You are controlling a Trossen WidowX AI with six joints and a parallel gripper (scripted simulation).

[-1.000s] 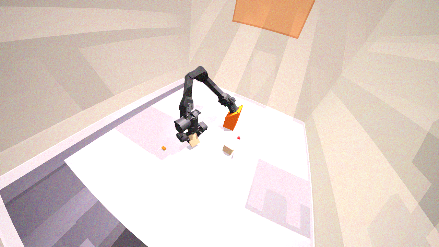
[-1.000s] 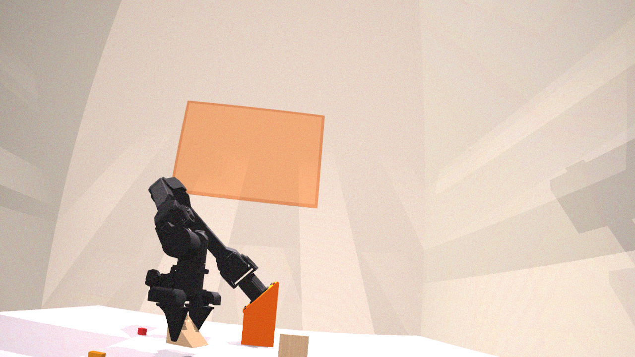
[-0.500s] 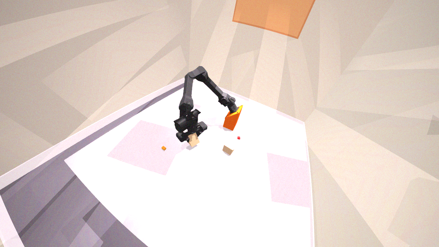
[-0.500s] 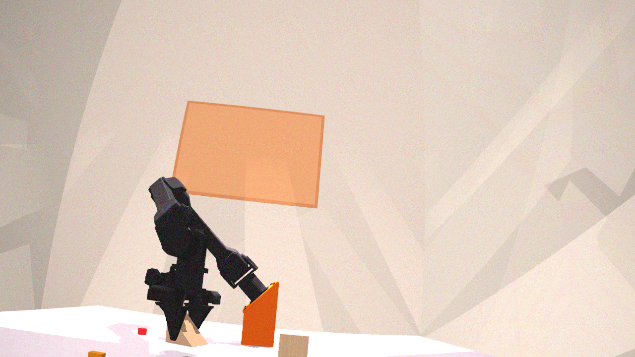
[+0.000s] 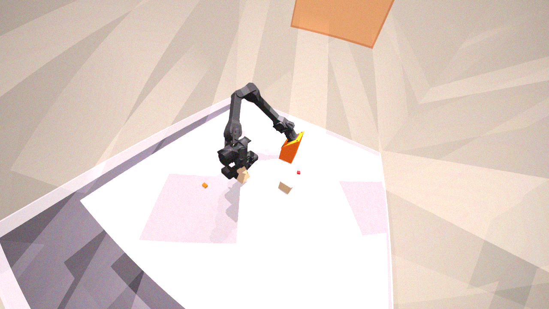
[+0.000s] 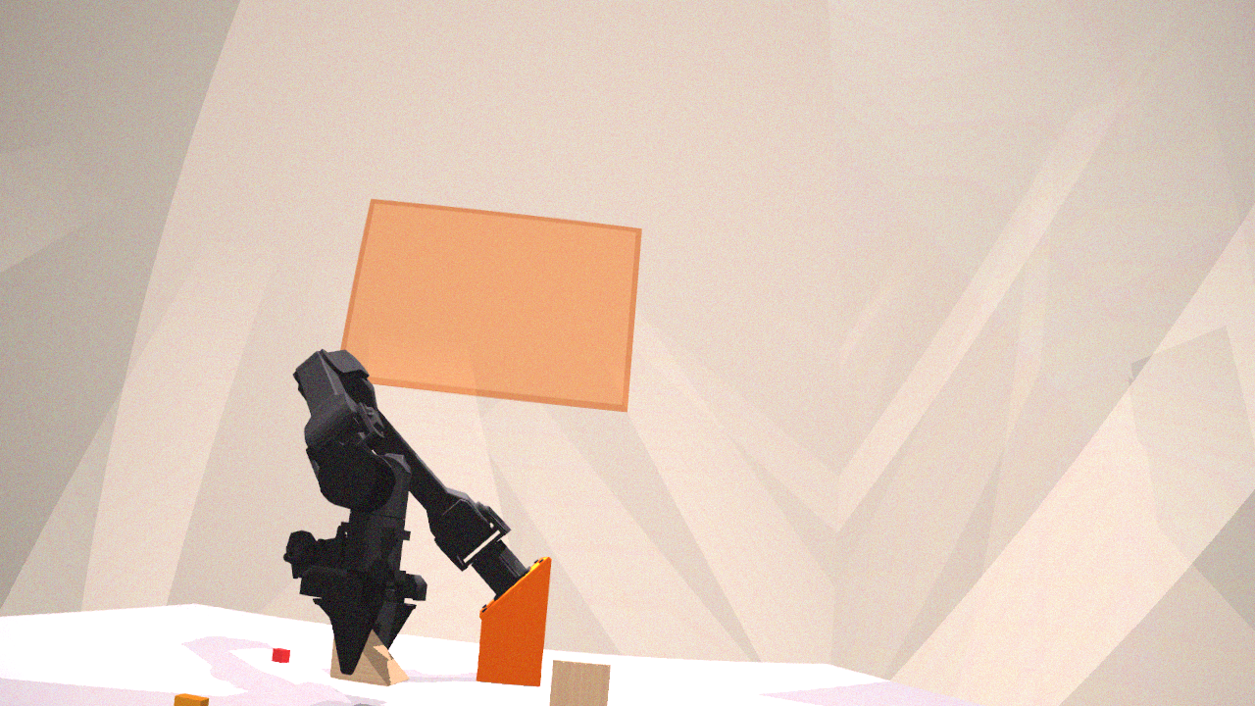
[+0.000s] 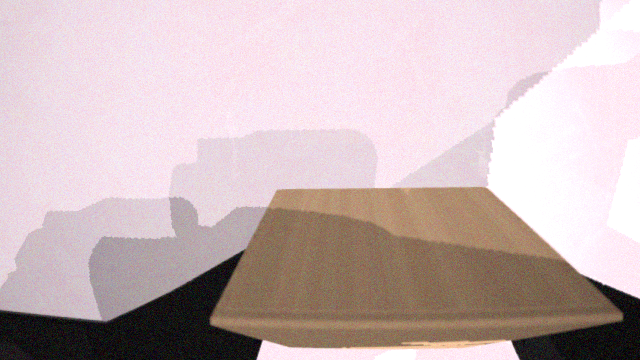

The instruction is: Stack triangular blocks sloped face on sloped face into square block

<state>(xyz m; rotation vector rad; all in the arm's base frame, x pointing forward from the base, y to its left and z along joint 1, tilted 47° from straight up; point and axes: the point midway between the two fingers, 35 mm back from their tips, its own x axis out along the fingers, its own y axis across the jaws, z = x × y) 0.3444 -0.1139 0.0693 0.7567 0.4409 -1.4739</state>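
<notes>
My gripper tip is now 1 cm below the tan wooden triangular block. From my gripper tip the other things lie so: small orange-yellow cube 14 cm ahead, 11 cm to the right, 3 cm below.
</notes>
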